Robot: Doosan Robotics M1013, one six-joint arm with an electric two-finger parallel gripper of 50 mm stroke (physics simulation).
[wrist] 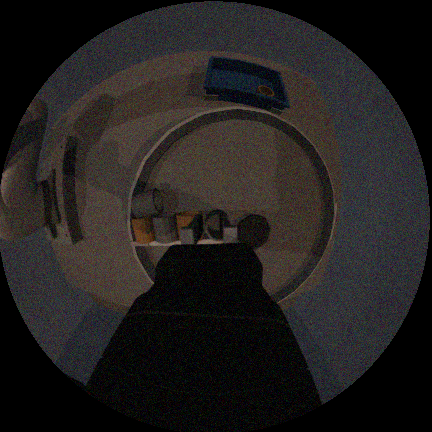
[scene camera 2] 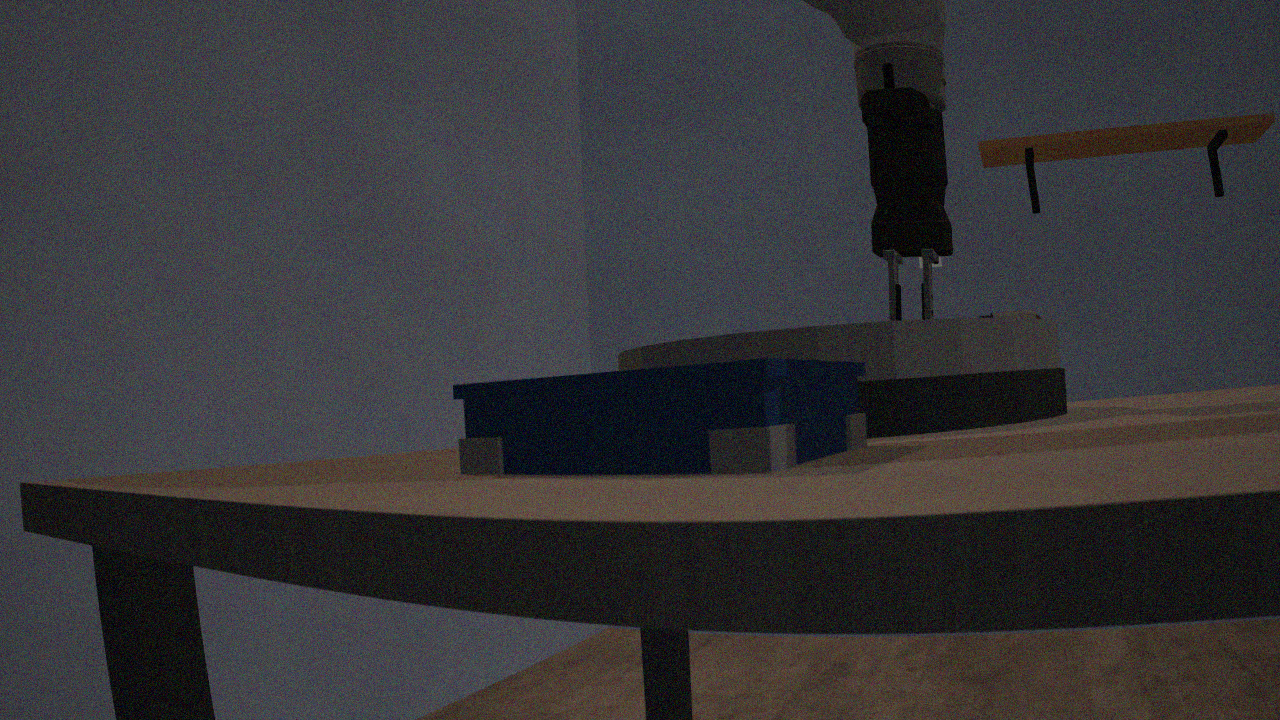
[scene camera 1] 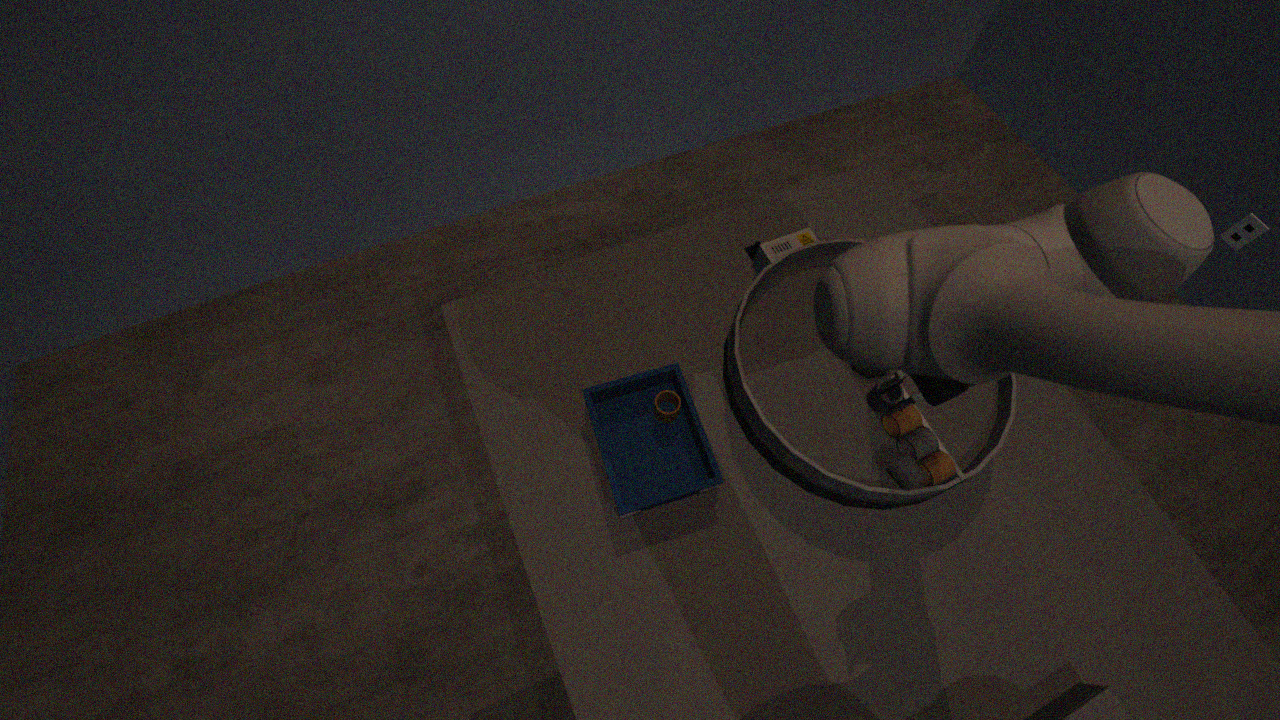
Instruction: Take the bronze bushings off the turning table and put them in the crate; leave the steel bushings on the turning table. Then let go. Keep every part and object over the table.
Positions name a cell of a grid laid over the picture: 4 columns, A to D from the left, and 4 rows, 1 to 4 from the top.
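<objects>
My gripper: visible in scene camera 1 (C3), scene camera 2 (C2) and the wrist view (B3).
</objects>
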